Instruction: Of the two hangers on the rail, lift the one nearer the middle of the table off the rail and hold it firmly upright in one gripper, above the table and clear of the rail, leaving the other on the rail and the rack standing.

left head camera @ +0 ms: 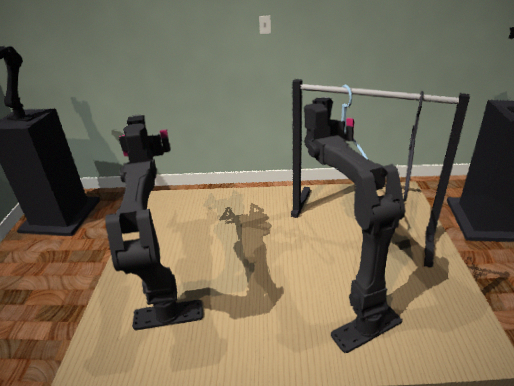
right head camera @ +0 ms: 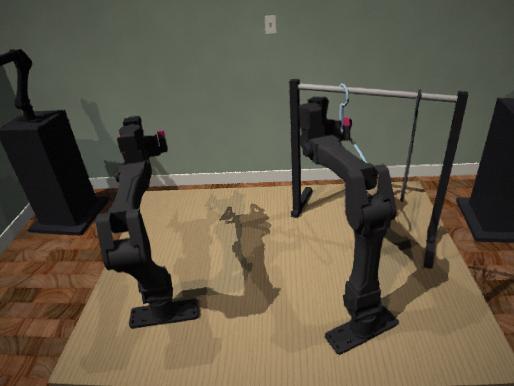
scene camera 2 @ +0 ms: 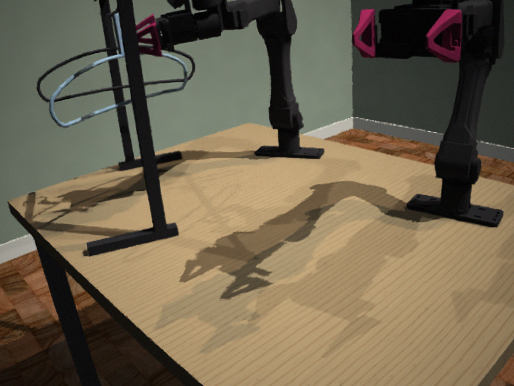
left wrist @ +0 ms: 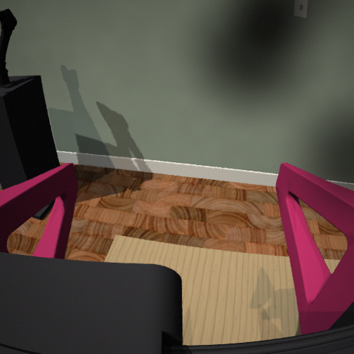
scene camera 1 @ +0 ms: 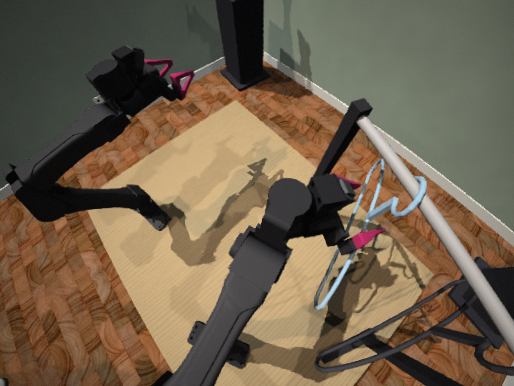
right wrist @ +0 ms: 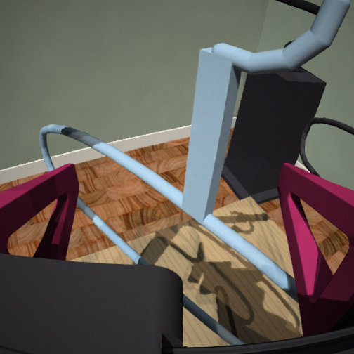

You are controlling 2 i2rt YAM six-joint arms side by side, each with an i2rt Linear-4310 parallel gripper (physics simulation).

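The light blue hanger (left head camera: 344, 112) (right head camera: 343, 95) (scene camera 1: 382, 209) (right wrist: 207, 135) hangs by its hook on the rail (left head camera: 380, 93) (right head camera: 380, 92) (scene camera 1: 450, 240), turned obliquely to it. The dark hanger (left head camera: 412, 140) (right head camera: 412, 140) hangs farther right on the rail. My right gripper (scene camera 1: 371, 207) (right wrist: 177, 174) is open at the light blue hanger. In the right wrist view the hanger's neck shows between the fingers, right of centre, ungripped; how deep it sits is unclear. My left gripper (scene camera 1: 181, 70) (scene camera 2: 406, 35) (left wrist: 176, 174) is open and empty, far from the rack.
The rack's black post (left head camera: 297, 150) (right head camera: 295, 150) (scene camera 2: 150, 175) stands upright on the wooden table (left head camera: 240, 345) (scene camera 2: 350, 260), close to the left of the right gripper in the head views. Black pedestals (left head camera: 40, 170) (right head camera: 55, 170) stand on the floor beyond the table.
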